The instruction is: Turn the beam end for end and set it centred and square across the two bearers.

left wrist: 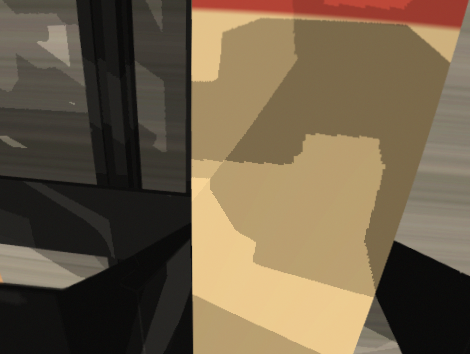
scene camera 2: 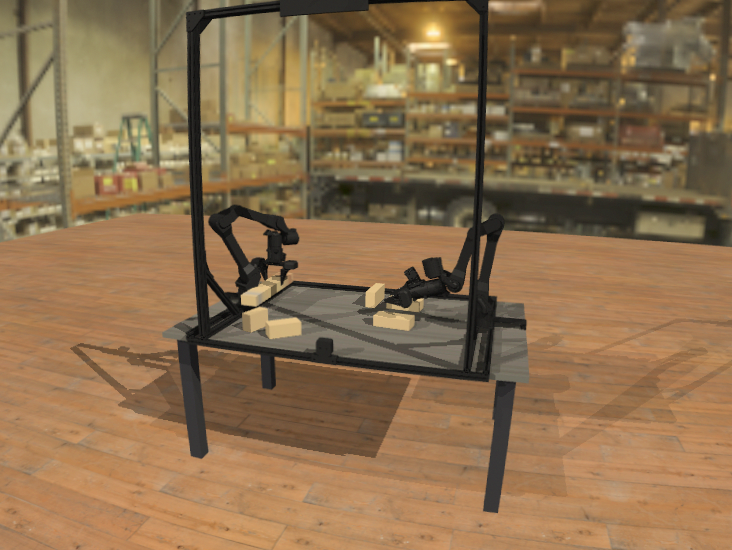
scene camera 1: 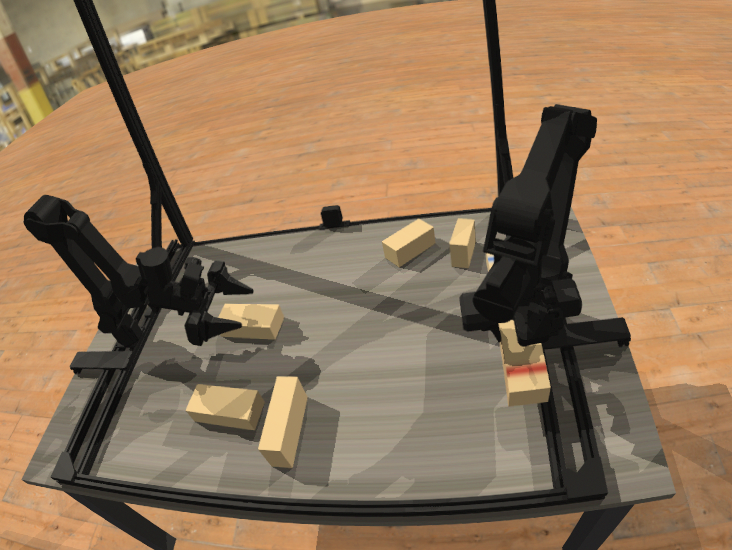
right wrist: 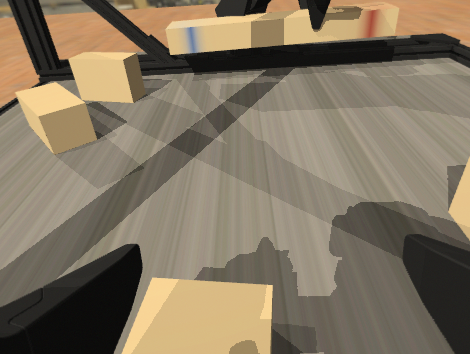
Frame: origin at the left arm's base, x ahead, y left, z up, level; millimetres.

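Seen in the pictures: left gripper, between the fingertips: (left wrist: 281, 238) (right wrist: 310, 24); right gripper, between the fingertips: (scene camera 2: 387, 297) (scene camera 1: 247, 307) (right wrist: 269, 251); left arm's base, origin of its link: (right wrist: 244, 53); right arm's base, origin of its link: (scene camera 2: 483, 325) (scene camera 1: 130, 337).
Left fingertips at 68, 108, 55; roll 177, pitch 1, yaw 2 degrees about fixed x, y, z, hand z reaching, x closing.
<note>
Offsets run from my left fingertips to a thing's top centre, as dx, dy, dz.
The long wooden beam @(+0, -52, +22) (scene camera 1: 525, 387) (scene camera 2: 255, 295) (left wrist: 300, 200) (right wrist: 225, 40) has a red band near one end and a blue band near the other. My left gripper (scene camera 1: 516, 332) (scene camera 2: 273, 281) is shut on it between its middle and the red end, and holds it raised above the table. The red end points toward the bottom in scene camera 1. My right gripper (scene camera 1: 246, 307) (right wrist: 269, 251) is open, above and beside a plain block @(+530, -141, -36) (scene camera 1: 254, 322) (scene camera 2: 393, 321) (right wrist: 200, 320). Several similar blocks lie about; I cannot tell which two are the bearers.
Two blocks @(+194, -346, -27) (scene camera 1: 408, 243) @(+73, -316, -11) (scene camera 1: 462, 243) stand at the back right in scene camera 1. Two more @(+527, +77, -36) (scene camera 1: 224, 408) @(+396, +115, -11) (scene camera 1: 282, 421) lie close together at the front left. A black frame (scene camera 1: 331, 507) edges the table, with a small black box (scene camera 1: 331, 215) at the back.
</note>
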